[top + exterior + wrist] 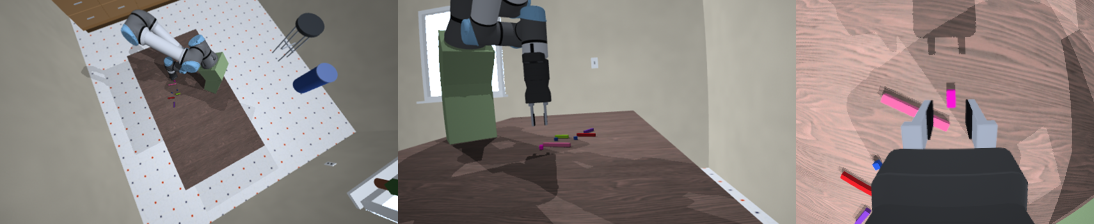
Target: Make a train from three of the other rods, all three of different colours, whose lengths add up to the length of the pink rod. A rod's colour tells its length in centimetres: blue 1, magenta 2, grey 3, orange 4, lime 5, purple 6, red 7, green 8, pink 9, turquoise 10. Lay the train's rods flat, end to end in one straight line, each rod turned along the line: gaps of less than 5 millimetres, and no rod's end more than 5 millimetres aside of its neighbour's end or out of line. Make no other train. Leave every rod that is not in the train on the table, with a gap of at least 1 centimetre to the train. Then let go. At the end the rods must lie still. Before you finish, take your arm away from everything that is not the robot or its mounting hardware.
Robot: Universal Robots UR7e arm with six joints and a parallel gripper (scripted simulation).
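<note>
My hand is 8 cm above the magenta rod. The rest, counted from my hand: lime rod: 16 cm to the left, 8 cm below, 2 cm ahead; then blue rod: 11 cm to the left, 8 cm below, 1 cm ahead; then pink rod: 8 cm below, 4 cm ahead, 3 cm to the left.
</note>
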